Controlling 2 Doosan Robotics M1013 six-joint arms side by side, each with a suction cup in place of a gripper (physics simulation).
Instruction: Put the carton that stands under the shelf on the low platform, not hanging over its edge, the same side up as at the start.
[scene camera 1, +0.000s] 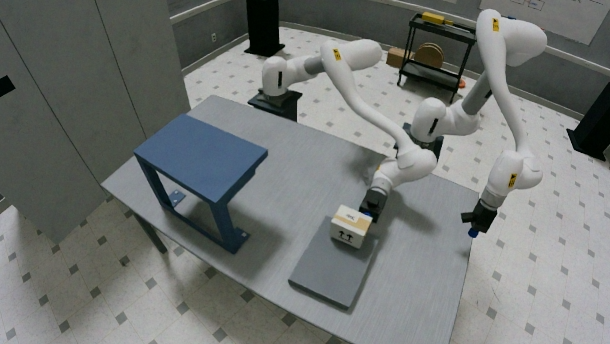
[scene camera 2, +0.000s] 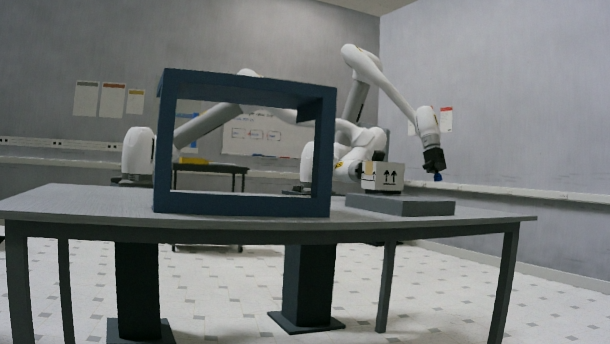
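Pixels of known places: left hand, tool point: (scene camera 1: 472, 234) (scene camera 2: 438, 180); right hand, tool point: (scene camera 1: 363, 224); left arm's base, link origin: (scene camera 1: 420, 141); right arm's base, link origin: (scene camera 1: 275, 97) (scene camera 2: 136, 185).
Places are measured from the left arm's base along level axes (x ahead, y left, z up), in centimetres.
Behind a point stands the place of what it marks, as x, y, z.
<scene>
The white carton (scene camera 1: 345, 234) @[85.0, -14.7, 12.7] (scene camera 2: 390, 176) @[84.9, -14.4, 11.6] is upright, its printed arrows pointing up and a tan tape strip on its top. It is over the back part of the low grey platform (scene camera 1: 325, 280) @[101.5, -14.2, 4.8] (scene camera 2: 428, 208) @[107.1, -15.3, 2.4], and in scene camera 2 it appears slightly above the surface. My right gripper (scene camera 1: 368, 215) (scene camera 2: 359, 171) has its suction cup against the carton's side and holds it; the contact is partly hidden. My left gripper (scene camera 1: 473, 232) (scene camera 2: 438, 176) hangs free in the air at the right, its blue cup pointing down with nothing on it.
The blue shelf (scene camera 1: 200, 155) @[93.5, -69.4, 34.3] (scene camera 2: 165, 150) @[105.1, -94.4, 14.6] stands on the table (scene camera 1: 295, 190) @[66.2, -45.7, 0.0] (scene camera 2: 75, 202) @[91.4, -117.4, 0.0], left of the platform. The right arm reaches low over the table from behind. A black cart (scene camera 1: 431, 74) stands on the floor at the back.
</scene>
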